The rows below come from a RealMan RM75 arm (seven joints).
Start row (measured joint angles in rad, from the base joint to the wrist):
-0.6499, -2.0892, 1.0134, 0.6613, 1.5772, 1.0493, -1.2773
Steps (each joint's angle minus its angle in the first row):
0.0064, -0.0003, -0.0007, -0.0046, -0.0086, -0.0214, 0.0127
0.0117, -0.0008, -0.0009, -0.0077, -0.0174, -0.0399, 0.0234
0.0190, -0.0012, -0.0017, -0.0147, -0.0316, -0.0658, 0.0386
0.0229, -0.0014, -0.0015, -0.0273, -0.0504, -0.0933, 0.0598
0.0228, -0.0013, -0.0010, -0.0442, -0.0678, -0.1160, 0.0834
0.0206, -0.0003, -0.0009, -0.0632, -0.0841, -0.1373, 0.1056
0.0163, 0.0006, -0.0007, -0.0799, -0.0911, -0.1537, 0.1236
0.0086, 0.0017, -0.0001, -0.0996, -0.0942, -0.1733, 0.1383
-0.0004, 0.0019, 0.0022, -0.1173, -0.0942, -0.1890, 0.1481
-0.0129, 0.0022, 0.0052, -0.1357, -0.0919, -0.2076, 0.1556
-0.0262, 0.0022, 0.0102, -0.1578, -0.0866, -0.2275, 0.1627
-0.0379, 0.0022, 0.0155, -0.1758, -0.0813, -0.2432, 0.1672
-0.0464, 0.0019, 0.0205, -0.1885, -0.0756, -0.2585, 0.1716
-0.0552, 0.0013, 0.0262, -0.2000, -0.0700, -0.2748, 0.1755
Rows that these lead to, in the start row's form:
-0.6435, -2.0895, 1.0127, 0.6567, 1.5686, 1.0279, -1.2646
-0.6382, -2.0900, 1.0125, 0.6536, 1.5598, 1.0094, -1.2539
-0.6309, -2.0904, 1.0117, 0.6466, 1.5456, 0.9835, -1.2387
-0.6270, -2.0906, 1.0119, 0.6340, 1.5268, 0.9560, -1.2175
-0.6271, -2.0905, 1.0124, 0.6171, 1.5094, 0.9333, -1.1939
-0.6293, -2.0895, 1.0125, 0.5981, 1.4931, 0.9120, -1.1717
-0.6336, -2.0886, 1.0127, 0.5814, 1.4861, 0.8956, -1.1537
-0.6413, -2.0875, 1.0133, 0.5617, 1.4830, 0.8760, -1.1390
-0.6503, -2.0873, 1.0156, 0.5440, 1.4830, 0.8603, -1.1292
-0.6628, -2.0870, 1.0186, 0.5256, 1.4853, 0.8417, -1.1217
-0.6761, -2.0870, 1.0236, 0.5035, 1.4906, 0.8218, -1.1146
-0.6878, -2.0870, 1.0289, 0.4855, 1.4959, 0.8061, -1.1101
-0.6963, -2.0873, 1.0339, 0.4728, 1.5016, 0.7908, -1.1057
-0.7051, -2.0879, 1.0396, 0.4613, 1.5072, 0.7745, -1.1018

